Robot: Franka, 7 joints.
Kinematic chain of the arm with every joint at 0, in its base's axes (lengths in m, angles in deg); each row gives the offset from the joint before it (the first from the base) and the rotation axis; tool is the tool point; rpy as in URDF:
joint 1: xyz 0 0 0.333 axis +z
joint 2: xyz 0 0 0 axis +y
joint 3: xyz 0 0 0.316 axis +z
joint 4: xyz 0.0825 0 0 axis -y
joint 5: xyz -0.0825 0 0.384 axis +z
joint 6: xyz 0 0 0 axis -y
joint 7: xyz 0.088 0 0 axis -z
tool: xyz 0 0 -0.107 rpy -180 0 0
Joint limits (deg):
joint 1: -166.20..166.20
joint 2: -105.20..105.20
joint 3: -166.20..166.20
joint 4: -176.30..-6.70
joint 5: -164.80..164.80
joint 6: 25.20..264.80
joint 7: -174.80..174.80
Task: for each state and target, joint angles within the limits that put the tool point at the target. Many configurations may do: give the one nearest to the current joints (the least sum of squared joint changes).
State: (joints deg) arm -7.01 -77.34 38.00 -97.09 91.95 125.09 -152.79
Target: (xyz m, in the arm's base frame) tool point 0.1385 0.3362 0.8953
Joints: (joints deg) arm -19.37 -58.06 33.70 -102.94 91.86 127.34 -152.79
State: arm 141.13 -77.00 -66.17 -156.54 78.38 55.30 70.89
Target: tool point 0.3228 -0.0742 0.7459
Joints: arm 120.57 -94.17 -45.58 -119.18 91.48 56.10 70.89
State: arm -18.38 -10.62 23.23 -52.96 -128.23 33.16 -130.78
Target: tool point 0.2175 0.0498 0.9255
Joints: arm -13.65 -20.23 30.87 -82.64 -112.51 25.20 -130.78
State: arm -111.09 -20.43 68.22 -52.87 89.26 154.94 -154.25
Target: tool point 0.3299 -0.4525 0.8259
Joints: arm -117.74 -6.35 63.31 -82.62 92.06 158.32 -154.25
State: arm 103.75 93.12 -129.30 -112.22 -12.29 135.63 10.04
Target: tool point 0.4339 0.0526 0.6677
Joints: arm 92.07 84.46 -126.71 -125.10 -12.12 132.97 10.04
